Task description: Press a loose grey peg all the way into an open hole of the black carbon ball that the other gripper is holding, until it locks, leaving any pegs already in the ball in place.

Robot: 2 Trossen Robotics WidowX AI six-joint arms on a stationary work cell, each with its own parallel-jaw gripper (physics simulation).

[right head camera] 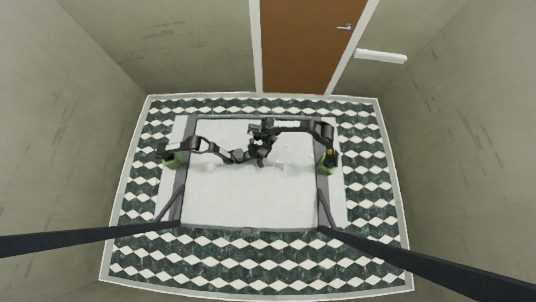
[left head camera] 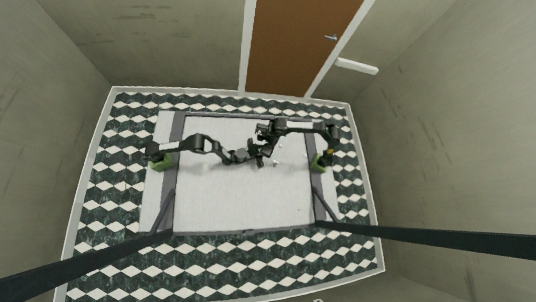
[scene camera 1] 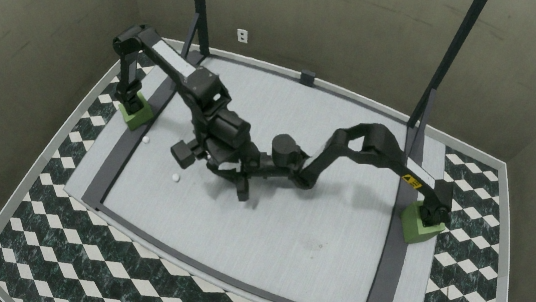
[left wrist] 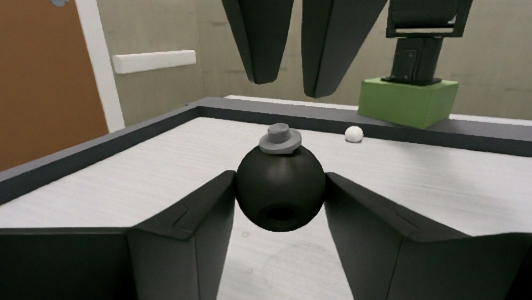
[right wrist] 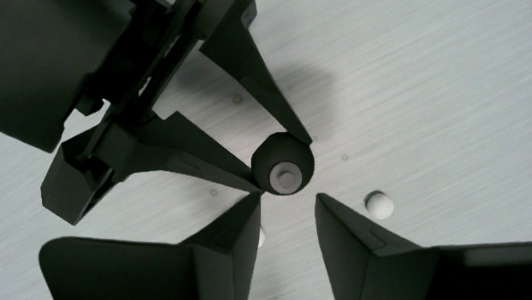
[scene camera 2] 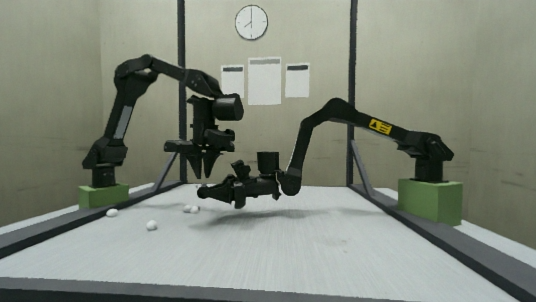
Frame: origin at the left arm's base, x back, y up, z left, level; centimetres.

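Where they show: left gripper, fingertip midpoint: (scene camera 1: 211, 164) (left wrist: 279, 181) (right wrist: 286, 166) (scene camera 2: 202, 192); right gripper, fingertip midpoint: (right head camera: 269, 146) (left head camera: 269, 146) (scene camera 1: 210, 156) (left wrist: 288, 89) (right wrist: 287, 202) (scene camera 2: 202, 178); left arm's base at its link origin: (right head camera: 168, 155) (left head camera: 156, 156) (scene camera 1: 429, 215) (scene camera 2: 428, 180); right arm's base at its link origin: (right head camera: 329, 163) (left head camera: 322, 162) (scene camera 1: 133, 105) (left wrist: 409, 81) (scene camera 2: 104, 185).
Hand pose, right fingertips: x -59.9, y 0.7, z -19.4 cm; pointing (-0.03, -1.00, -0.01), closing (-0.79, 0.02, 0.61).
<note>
Each offset is from my right fingertips to the top centre of the thing. "*": to the spot under its first point. Level surfaces: height alone.
My left gripper (left wrist: 279, 181) (scene camera 2: 203, 191) is shut on the black carbon ball @(dz +0.2, dx +0.2, dy -2.1 cm) (left wrist: 280, 185) (right wrist: 264, 159) and holds it above the table. A grey peg @(dz +0.3, dx +0.2, dy -1.2 cm) (left wrist: 279, 135) (right wrist: 286, 178) stands in the top of the ball, its flange against the ball or very near it and slightly tilted in the left wrist view. Whether it is locked cannot be told. An open hole @(* dz +0.3, dx +1.1, dy -4.4 cm) (left wrist: 280, 213) shows low on the ball's near side. My right gripper (left wrist: 288, 89) (scene camera 2: 202, 177) points down with its fingers apart and empty, a little above the peg.
A small white round piece @(dz +0.5, dx -12.1, dy -9.9 cm) (left wrist: 354, 134) (right wrist: 380, 205) (scene camera 1: 176, 177) (scene camera 2: 152, 225) lies on the table @(dy -11.9 cm) (scene camera 2: 300, 250), and several more lie near it. Green blocks @(* dz -17.9, dx -28.4, dy -6.7 cm) (scene camera 2: 104, 195) @(* dz +22.8, dx +54.9, dy -5.1 cm) (scene camera 2: 430, 201) carry the arm bases. The two arms cross closely around the ball.
</note>
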